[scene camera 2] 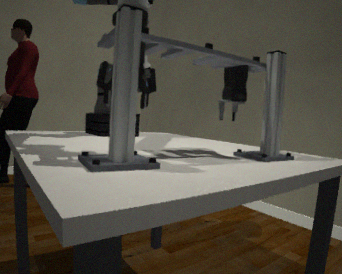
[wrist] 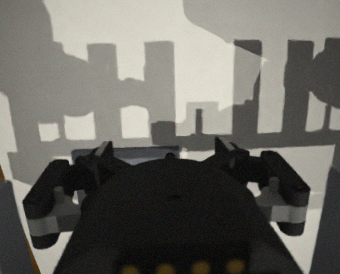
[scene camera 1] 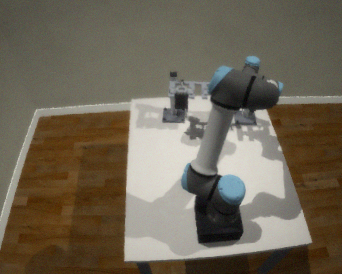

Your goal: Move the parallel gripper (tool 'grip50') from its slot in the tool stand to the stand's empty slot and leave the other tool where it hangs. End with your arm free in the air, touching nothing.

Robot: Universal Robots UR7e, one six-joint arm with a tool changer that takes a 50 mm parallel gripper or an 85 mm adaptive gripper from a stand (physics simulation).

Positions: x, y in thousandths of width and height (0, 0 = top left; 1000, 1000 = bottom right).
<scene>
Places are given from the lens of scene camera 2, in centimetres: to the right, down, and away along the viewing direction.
parallel gripper (scene camera 2: 689, 286): 20, -18, 78
adaptive gripper (scene camera 2: 440, 268): -5, -16, 65
The marked spots on the parallel gripper and the adaptive gripper are 28 cm apart.
</scene>
